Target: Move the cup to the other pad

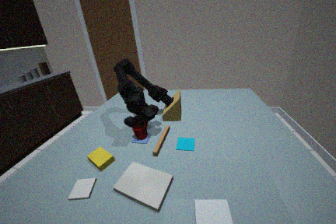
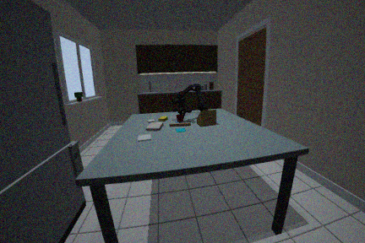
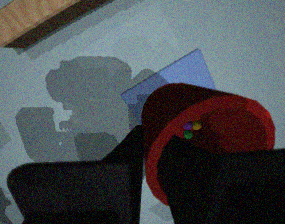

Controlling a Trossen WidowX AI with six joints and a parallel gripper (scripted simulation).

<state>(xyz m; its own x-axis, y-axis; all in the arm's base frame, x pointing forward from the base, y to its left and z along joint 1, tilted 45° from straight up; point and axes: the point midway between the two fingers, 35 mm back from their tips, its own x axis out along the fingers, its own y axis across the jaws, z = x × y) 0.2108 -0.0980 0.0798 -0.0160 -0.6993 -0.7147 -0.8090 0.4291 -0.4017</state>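
My gripper tip is 210 mm to the right of the cyan pad, 80 mm short of it and 50 mm above it. Also, from my gripper tip: wooden stick 100 mm to the left, 50 mm ahead, 40 mm below; then red cup 20 mm to the right, 20 mm ahead; then blue pad 50 mm below, 30 mm ahead, 20 mm to the right.
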